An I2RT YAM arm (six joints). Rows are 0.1 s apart.
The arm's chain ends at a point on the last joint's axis. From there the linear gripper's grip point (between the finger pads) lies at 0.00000 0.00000 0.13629 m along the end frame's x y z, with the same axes.
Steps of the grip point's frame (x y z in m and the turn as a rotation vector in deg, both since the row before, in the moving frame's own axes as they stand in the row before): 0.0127 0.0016 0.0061 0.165 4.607 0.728; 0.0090 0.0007 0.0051 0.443 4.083 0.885; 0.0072 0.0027 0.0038 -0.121 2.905 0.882; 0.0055 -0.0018 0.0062 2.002 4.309 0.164; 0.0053 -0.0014 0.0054 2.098 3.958 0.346; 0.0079 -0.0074 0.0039 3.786 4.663 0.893; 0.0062 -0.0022 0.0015 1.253 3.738 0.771
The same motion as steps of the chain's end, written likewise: 0.0018 0.0019 0.0065 0.165 4.607 0.728; -0.0007 0.0017 0.0054 0.443 4.083 0.885; 0.0003 0.0024 0.0040 -0.121 2.905 0.882; -0.0047 0.0029 0.0067 2.002 4.309 0.164; -0.0041 0.0036 0.0058 2.098 3.958 0.346; -0.0032 0.0015 0.0046 3.786 4.663 0.893; -0.0027 0.0007 0.0018 1.253 3.738 0.771
